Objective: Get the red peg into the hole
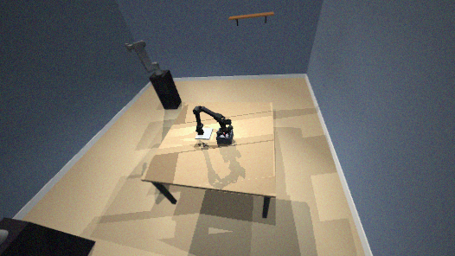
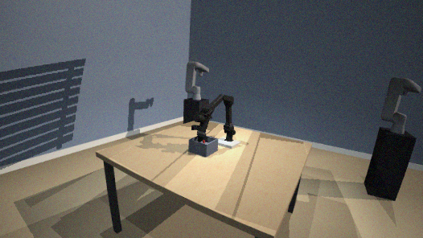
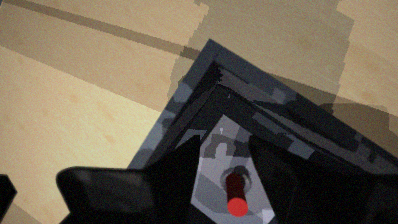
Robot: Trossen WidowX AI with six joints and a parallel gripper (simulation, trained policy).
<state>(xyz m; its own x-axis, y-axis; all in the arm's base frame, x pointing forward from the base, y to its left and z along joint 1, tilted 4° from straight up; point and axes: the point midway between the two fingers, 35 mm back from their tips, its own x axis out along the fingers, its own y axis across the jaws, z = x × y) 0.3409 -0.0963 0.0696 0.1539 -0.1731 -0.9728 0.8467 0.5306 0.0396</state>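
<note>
Right now my gripper tip is 30 mm past the red peg, 30 mm to the right of it and 20 mm above it. The rest, counted from my gripper tip: dark box: 30 mm behind, 30 mm to the left, 50 mm below.
</note>
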